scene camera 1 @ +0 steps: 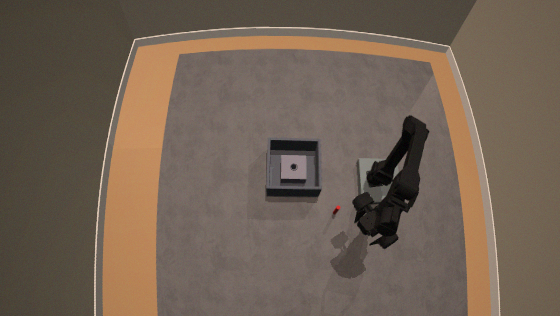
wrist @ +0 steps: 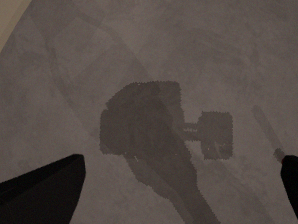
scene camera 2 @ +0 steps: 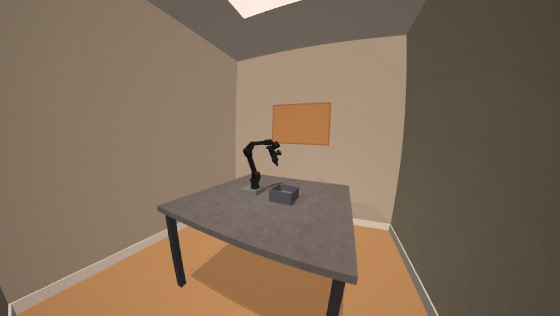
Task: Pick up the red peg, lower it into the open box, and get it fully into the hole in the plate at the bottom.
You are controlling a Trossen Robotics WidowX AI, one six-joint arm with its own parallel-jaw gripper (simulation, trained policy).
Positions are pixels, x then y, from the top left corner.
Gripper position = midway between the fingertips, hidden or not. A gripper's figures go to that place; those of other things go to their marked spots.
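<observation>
My gripper [scene camera 1: 362, 233], 1.11 m from the lens. Light plate [scene camera 1: 293, 167], 1.35 m from the lens. Dark grey box [scene camera 1: 309, 147], 1.38 m from the lens.
</observation>
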